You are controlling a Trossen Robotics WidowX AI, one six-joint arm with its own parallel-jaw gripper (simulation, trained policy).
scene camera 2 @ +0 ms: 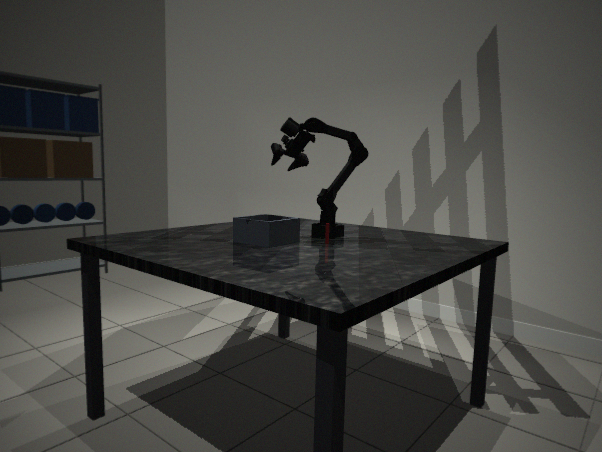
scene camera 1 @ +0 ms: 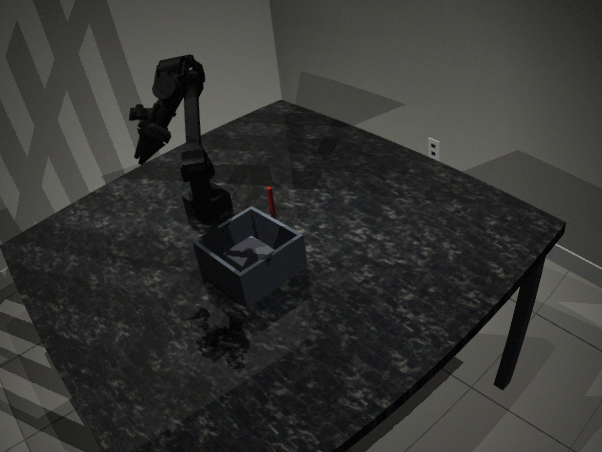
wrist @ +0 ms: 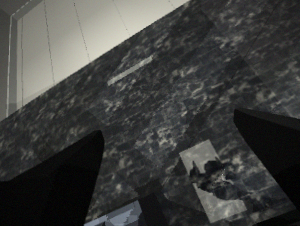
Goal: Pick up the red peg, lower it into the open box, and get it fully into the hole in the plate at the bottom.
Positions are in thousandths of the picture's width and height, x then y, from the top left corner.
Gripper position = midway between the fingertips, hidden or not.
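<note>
I can see my gripper (scene camera 1: 228, 357), which is visible to me from the wrist as well (wrist: 558, 555). There is also a box (scene camera 1: 479, 574), and I find that same box again (scene camera 2: 439, 510).
</note>
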